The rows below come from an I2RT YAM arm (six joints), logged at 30 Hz.
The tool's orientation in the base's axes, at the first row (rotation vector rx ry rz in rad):
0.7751 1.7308 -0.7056
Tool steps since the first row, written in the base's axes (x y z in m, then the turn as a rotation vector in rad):
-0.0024 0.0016 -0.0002 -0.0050 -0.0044 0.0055
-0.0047 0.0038 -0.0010 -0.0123 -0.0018 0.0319
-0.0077 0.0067 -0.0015 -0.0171 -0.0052 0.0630
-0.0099 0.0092 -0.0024 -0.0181 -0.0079 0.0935
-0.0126 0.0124 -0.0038 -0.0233 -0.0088 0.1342
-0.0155 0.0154 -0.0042 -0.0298 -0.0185 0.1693
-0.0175 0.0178 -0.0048 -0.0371 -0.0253 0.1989
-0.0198 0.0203 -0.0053 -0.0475 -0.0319 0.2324
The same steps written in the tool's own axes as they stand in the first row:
0.0010 -0.0009 -0.0026 -0.0048 -0.0071 -0.0009
0.0026 -0.0013 -0.0054 -0.0282 -0.0134 -0.0141
0.0042 -0.0018 -0.0092 -0.0575 -0.0219 -0.0224
0.0060 -0.0019 -0.0122 -0.0870 -0.0269 -0.0289
0.0085 -0.0019 -0.0159 -0.1251 -0.0350 -0.0419
0.0100 -0.0023 -0.0198 -0.1589 -0.0490 -0.0473
0.0114 -0.0024 -0.0226 -0.1868 -0.0614 -0.0541
0.0128 -0.0026 -0.0257 -0.2177 -0.0764 -0.0638

